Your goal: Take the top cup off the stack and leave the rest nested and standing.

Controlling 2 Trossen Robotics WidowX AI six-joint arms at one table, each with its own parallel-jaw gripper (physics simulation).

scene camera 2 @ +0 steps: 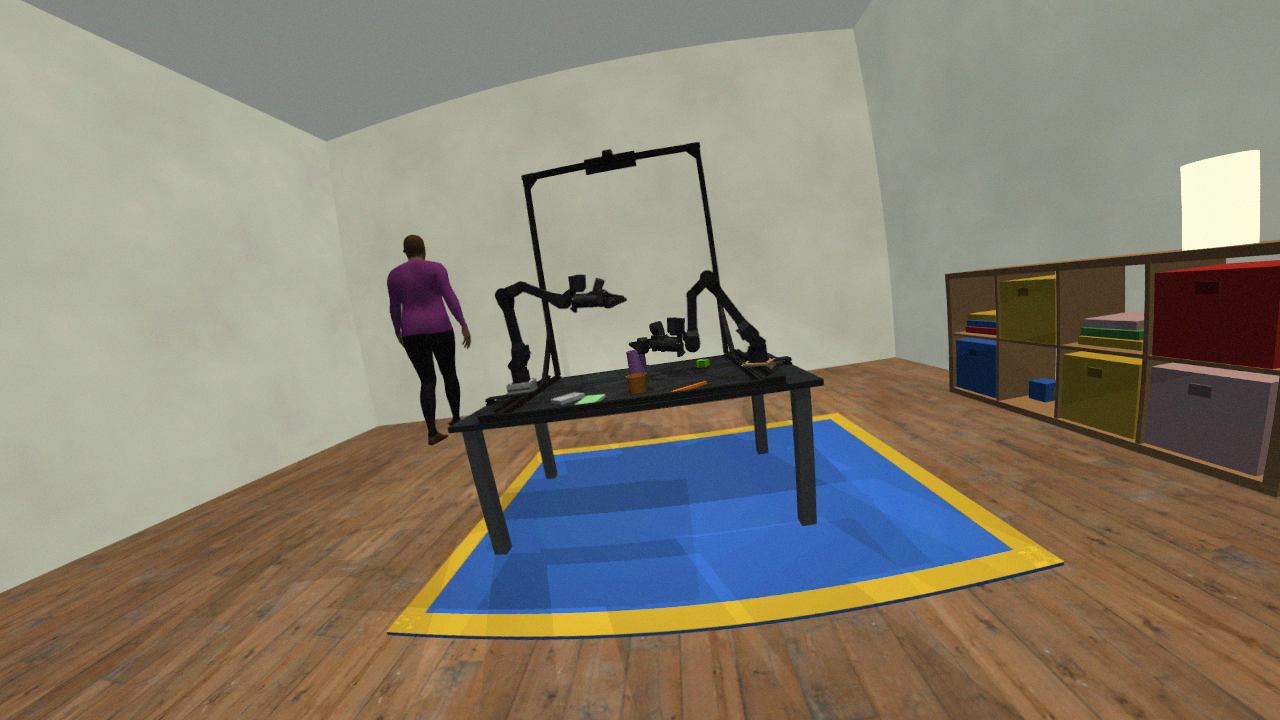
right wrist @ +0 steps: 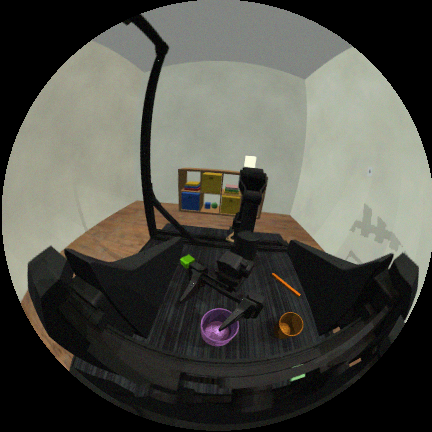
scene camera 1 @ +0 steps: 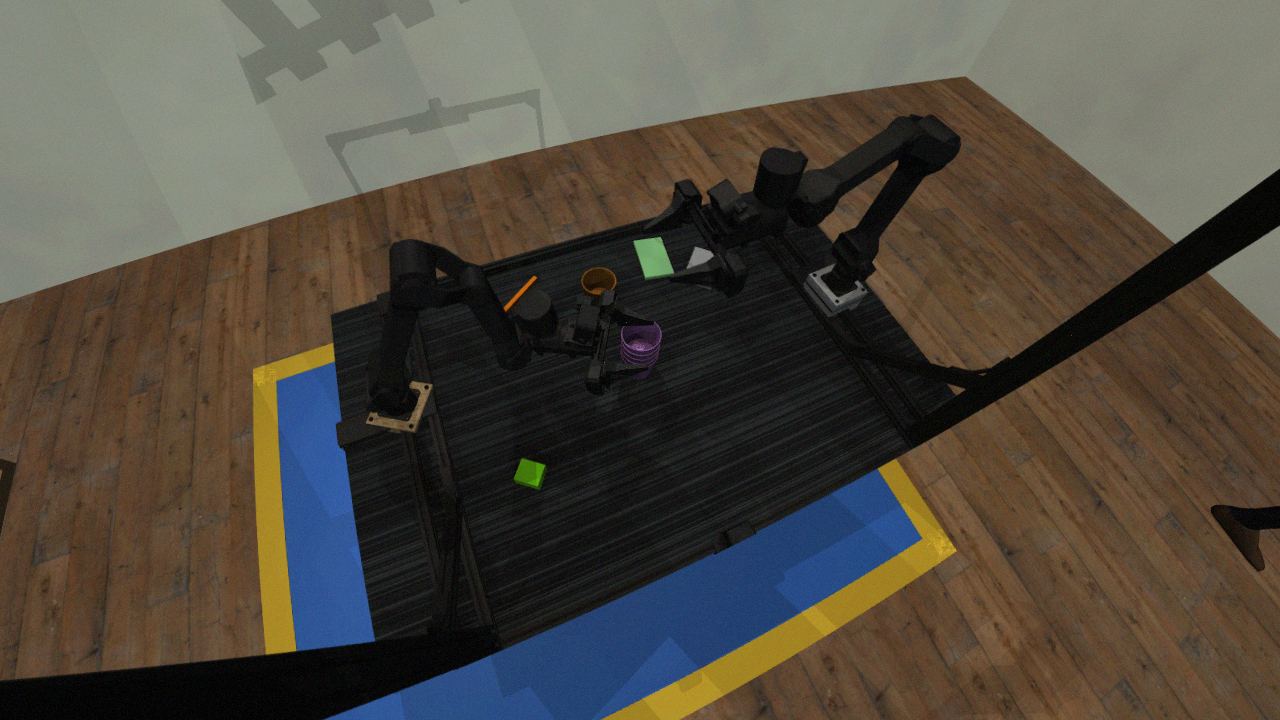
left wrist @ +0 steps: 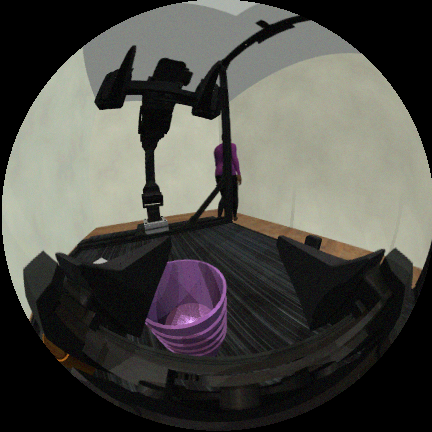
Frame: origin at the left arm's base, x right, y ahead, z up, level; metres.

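Where they show: left gripper, fingertip midpoint: (scene camera 2: pixel 635 342) (right wrist: pixel 197 315) (scene camera 1: pixel 651 344) (left wrist: pixel 224 241); right gripper, fingertip midpoint: (scene camera 2: pixel 625 298) (right wrist: pixel 237 244) (scene camera 1: pixel 655 254) (left wrist: pixel 178 49); left arm's base, link origin: (scene camera 2: pixel 758 361) (scene camera 1: pixel 399 403); right arm's base, link origin: (scene camera 2: pixel 521 381) (scene camera 1: pixel 838 282) (left wrist: pixel 154 219).
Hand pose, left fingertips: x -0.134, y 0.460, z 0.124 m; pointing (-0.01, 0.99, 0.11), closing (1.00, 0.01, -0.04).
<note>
Things, the pixels of their centre, and the offset from my left fingertips. Level surfaces: height alone.
- orange-brown cup, body centre: (scene camera 1: pixel 597 289) (right wrist: pixel 285 325) (scene camera 2: pixel 638 382) dx -0.197, dy -0.134, dz -0.122 m
- orange stick, body centre: (scene camera 1: pixel 516 299) (scene camera 2: pixel 689 387) (right wrist: pixel 285 284) dx -0.161, dy -0.314, dz -0.148 m
- light green pad, body centre: (scene camera 1: pixel 653 257) (scene camera 2: pixel 590 400) dx -0.338, dy -0.024, dz -0.148 m
- white item, body centre: (scene camera 1: pixel 702 267) (scene camera 2: pixel 567 398) dx -0.327, dy +0.097, dz -0.145 m
- green block, body centre: (scene camera 1: pixel 530 474) (right wrist: pixel 187 261) (scene camera 2: pixel 702 363) dx +0.221, dy -0.180, dz -0.139 m
- table, surface height: dz -0.153 m
A stack of several nested purple cups (scene camera 1: pixel 640 346) (scene camera 2: pixel 635 361) (left wrist: pixel 200 320) (right wrist: pixel 212 336) stands upright on the table; the top cup's open mouth faces up. My left gripper (scene camera 1: pixel 646 344) (scene camera 2: pixel 631 344) (left wrist: pixel 224 241) (right wrist: pixel 197 315) is open and empty at the stack's top. In the left wrist view the stack lies nearer the finger on the picture's left, which hides part of the rim. In the right wrist view one left finger overlaps the cup's mouth; whether it touches is unclear. My right gripper (scene camera 1: pixel 659 253) (scene camera 2: pixel 623 299) (left wrist: pixel 178 49) is open and empty, raised above the table.
An orange-brown cup (scene camera 1: pixel 597 281) (scene camera 2: pixel 636 383) (right wrist: pixel 291 325) stands near the stack. An orange stick (scene camera 1: pixel 520 292) (right wrist: pixel 286 284), a light green pad (scene camera 1: pixel 653 257), a white item (scene camera 1: pixel 699 257) and a green block (scene camera 1: pixel 529 473) (right wrist: pixel 187 261) lie on the table (scene camera 1: pixel 716 429).
</note>
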